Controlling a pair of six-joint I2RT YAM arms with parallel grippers.
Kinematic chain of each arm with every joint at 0, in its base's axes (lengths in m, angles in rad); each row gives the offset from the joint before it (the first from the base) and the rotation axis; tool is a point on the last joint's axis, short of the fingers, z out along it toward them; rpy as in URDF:
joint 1: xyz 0 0 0.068 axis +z
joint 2: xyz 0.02 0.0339 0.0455 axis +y
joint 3: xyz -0.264 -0.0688 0 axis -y
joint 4: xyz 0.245 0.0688 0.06 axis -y
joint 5: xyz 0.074 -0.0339 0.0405 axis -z
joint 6: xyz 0.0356 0 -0.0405 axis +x
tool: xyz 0 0 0 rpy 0 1.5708 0
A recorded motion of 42 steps. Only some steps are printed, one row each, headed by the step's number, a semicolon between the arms.
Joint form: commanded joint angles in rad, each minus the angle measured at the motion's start. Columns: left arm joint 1, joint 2, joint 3, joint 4, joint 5, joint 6; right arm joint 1, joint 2, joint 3, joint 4, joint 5, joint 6.
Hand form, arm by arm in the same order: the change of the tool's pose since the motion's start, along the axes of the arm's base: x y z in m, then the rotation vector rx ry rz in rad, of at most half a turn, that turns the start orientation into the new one. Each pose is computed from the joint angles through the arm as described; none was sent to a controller.
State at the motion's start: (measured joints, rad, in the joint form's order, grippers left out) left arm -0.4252 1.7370 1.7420 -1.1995 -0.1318 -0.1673; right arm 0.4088 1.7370 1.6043 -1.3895 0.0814 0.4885
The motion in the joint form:
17: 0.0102 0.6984 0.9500 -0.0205 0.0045 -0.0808; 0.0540 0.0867 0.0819 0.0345 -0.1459 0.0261
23: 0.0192 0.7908 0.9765 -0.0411 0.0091 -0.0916; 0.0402 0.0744 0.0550 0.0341 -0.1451 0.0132
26: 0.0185 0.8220 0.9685 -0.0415 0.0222 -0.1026; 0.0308 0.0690 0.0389 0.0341 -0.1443 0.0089
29: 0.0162 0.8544 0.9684 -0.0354 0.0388 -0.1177; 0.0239 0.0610 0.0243 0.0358 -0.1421 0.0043
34: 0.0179 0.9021 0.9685 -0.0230 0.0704 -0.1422; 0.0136 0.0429 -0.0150 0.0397 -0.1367 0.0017
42: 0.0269 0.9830 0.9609 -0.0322 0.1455 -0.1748; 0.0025 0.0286 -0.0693 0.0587 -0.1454 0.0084
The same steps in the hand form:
17: 0.1445 -0.0600 -0.0182 -0.1367 -0.2033 0.0788; 0.0136 0.0319 -0.0058 0.1461 0.0351 0.0371
23: 0.1595 -0.0616 -0.0574 -0.1066 -0.1236 0.0972; 0.0117 0.0256 -0.0088 0.1386 0.0471 0.0351
26: 0.1636 -0.0643 -0.0754 -0.1046 -0.0820 0.1019; 0.0110 0.0217 -0.0112 0.1334 0.0558 0.0291
29: 0.1675 -0.0679 -0.0916 -0.1128 -0.0503 0.1076; 0.0098 0.0185 -0.0124 0.1294 0.0588 0.0264
34: 0.1737 -0.0708 -0.1155 -0.1325 -0.0038 0.1211; 0.0057 0.0126 -0.0168 0.1177 0.0718 0.0173
42: 0.1795 -0.0710 -0.1601 -0.1623 0.1186 0.1413; 0.0018 0.0073 -0.0262 0.1180 0.0939 -0.0017

